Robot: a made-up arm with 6 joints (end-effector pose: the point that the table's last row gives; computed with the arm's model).
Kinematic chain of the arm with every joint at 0, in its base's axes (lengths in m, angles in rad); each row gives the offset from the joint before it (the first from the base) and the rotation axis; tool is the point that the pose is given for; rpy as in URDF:
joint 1: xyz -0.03 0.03 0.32 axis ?
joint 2: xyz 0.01 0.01 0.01 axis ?
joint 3: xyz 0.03 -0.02 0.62 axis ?
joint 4: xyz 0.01 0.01 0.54 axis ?
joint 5: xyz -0.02 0.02 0 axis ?
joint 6: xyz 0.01 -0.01 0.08 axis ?
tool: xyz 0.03 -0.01 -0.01 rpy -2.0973 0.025 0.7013
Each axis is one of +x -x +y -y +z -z.
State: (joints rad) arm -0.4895 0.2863 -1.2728 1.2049 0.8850 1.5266
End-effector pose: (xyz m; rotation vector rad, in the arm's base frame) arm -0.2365 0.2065 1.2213 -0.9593 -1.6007 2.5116
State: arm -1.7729 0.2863 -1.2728 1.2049 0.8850 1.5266
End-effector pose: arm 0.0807 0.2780 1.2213 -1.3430 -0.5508 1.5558
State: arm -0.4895 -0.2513 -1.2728 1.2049 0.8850 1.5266
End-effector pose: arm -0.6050 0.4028 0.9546 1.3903 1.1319 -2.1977
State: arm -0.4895 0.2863 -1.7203 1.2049 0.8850 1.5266
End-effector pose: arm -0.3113 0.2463 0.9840 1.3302 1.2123 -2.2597
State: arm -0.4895 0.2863 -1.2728 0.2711 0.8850 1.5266
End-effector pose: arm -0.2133 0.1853 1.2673 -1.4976 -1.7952 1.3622
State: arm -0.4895 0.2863 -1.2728 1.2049 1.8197 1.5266
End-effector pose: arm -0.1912 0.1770 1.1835 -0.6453 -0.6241 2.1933
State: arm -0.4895 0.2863 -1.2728 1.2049 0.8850 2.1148
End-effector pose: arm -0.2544 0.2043 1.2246 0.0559 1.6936 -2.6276
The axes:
joint 1: +z
joint 2: +y
joint 3: +y
joint 4: +z
joint 5: +y
joint 6: +z

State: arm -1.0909 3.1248 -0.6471 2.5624 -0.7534 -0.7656
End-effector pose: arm 0.1053 -0.2564 -0.8072 0.7328 -0.0636 -0.6346
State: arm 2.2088 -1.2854 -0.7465 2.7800 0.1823 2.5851
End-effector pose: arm 0.6735 -0.8546 0.2742 0.3675 -1.0258 -0.1990
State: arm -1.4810 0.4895 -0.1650 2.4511 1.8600 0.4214
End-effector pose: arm 0.0233 -0.4240 1.3265 -0.4851 -0.5483 2.5844
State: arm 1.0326 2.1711 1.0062 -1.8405 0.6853 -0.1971
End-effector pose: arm 0.2660 0.4286 -0.6155 0.9865 -1.0310 -0.2913
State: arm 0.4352 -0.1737 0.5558 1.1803 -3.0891 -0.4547
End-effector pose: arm 0.0920 0.0243 1.3837 0.2957 -0.8194 -1.5079
